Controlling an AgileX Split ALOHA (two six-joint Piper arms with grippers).
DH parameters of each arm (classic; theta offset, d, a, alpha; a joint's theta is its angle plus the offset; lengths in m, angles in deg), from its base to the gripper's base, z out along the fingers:
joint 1: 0 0.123 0 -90
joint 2: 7.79 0 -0.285 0
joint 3: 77.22 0 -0.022 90
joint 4: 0 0.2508 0 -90
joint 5: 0 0 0.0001 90
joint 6: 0 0.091 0 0
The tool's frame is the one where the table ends.
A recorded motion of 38 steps. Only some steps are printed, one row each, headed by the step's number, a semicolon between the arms.
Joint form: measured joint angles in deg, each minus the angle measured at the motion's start. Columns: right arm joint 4, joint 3, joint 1, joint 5, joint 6, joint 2; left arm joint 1, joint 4, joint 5, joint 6, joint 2, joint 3.
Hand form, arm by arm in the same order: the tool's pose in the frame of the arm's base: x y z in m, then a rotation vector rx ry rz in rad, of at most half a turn. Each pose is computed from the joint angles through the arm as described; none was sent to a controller.
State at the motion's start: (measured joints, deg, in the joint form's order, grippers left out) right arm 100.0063 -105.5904 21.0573 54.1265 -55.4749 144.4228; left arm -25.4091 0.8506 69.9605 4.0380 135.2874 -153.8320
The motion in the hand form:
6: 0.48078 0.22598 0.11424 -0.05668 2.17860 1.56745; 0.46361 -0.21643 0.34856 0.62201 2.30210 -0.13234
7: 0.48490 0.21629 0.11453 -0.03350 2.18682 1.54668; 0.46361 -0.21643 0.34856 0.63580 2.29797 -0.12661
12: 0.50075 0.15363 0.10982 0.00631 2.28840 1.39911; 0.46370 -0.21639 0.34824 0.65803 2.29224 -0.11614
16: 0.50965 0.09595 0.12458 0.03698 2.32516 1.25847; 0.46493 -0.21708 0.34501 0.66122 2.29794 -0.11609
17: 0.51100 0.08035 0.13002 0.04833 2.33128 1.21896; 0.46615 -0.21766 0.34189 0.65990 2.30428 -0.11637
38: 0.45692 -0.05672 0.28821 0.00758 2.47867 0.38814; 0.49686 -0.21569 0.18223 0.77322 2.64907 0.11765
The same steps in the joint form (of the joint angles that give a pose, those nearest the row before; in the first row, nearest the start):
6: -1.11 0.00 -3.41 -3.46 0.54 -0.31; 0.11 0.76 0.00 0.96 0.00 0.00
7: -2.09 0.00 -4.53 -3.86 1.43 -0.48; 0.11 0.76 0.00 1.65 0.00 0.00
12: -13.29 -0.06 -11.69 -3.68 6.91 -1.17; 0.11 0.82 0.01 2.75 0.00 0.06
16: -21.68 -0.08 -18.02 -3.63 10.37 -3.77; 0.11 0.75 0.00 2.82 0.36 0.06
17: -23.80 -0.08 -19.70 -3.68 11.29 -4.62; 0.11 0.75 -0.06 2.67 0.68 0.13
38: -71.63 -0.58 -32.50 -0.04 33.85 -28.01; 0.63 7.48 -0.21 2.27 12.16 10.89

